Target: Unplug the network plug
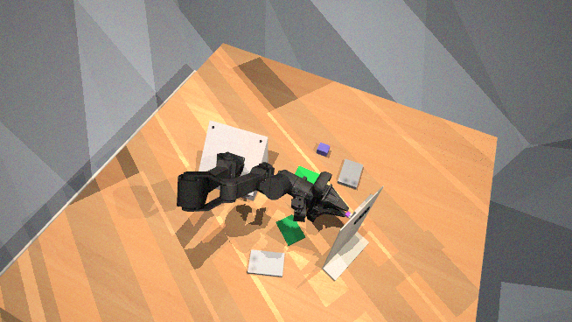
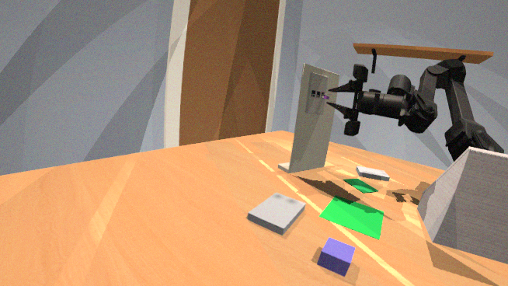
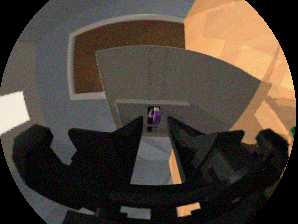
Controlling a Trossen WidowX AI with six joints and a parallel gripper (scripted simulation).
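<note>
The network plug is 10 mm ahead of my gripper tip and 10 mm to the right of it. Also, from my gripper tip: bright green square 140 mm behind, 180 mm to the left, 230 mm below; grey socket panel 40 mm ahead, 10 mm to the right, 90 mm below.
</note>
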